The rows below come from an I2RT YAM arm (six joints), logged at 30 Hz.
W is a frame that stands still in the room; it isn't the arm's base.
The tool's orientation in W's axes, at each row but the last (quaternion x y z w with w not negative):
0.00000, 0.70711, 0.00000, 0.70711
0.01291, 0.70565, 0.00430, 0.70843
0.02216, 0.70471, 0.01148, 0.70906
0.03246, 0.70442, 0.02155, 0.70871
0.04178, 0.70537, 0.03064, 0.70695
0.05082, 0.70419, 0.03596, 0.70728
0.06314, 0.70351, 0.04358, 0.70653
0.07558, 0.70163, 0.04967, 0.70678
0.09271, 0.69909, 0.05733, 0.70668
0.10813, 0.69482, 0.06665, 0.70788
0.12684, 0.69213, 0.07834, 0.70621
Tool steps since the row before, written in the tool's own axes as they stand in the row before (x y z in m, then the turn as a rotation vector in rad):
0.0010, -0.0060, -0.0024, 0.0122, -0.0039, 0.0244
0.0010, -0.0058, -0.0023, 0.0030, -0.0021, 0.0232
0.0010, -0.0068, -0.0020, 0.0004, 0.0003, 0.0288
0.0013, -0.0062, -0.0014, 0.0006, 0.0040, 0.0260
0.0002, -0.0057, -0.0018, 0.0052, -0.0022, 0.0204
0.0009, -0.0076, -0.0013, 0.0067, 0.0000, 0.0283
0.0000, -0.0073, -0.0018, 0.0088, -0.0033, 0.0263
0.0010, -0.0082, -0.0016, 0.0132, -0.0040, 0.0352
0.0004, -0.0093, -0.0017, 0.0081, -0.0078, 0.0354
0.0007, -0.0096, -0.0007, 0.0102, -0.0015, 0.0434
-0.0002, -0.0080, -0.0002, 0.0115, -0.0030, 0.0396
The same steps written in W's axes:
-0.0024, -0.0060, -0.0010, 0.0244, -0.0039, -0.0122
-0.0024, -0.0057, -0.0011, 0.0232, -0.0023, -0.0030
-0.0021, -0.0067, -0.0013, 0.0288, -0.0001, -0.0002
-0.0015, -0.0061, -0.0018, 0.0261, 0.0036, -0.0002
-0.0019, -0.0056, -0.0008, 0.0204, -0.0020, -0.0054
-0.0015, -0.0074, -0.0018, 0.0283, 0.0002, -0.0066
-0.0020, -0.0072, -0.0011, 0.0263, -0.0027, -0.0091
-0.0019, -0.0078, -0.0024, 0.0352, -0.0029, -0.0136
-0.0021, -0.0089, -0.0024, 0.0351, -0.0077, -0.0094
-0.0012, -0.0091, -0.0030, 0.0435, -0.0016, -0.0098
-0.0007, -0.0077, -0.0021, 0.0396, -0.0024, -0.0115

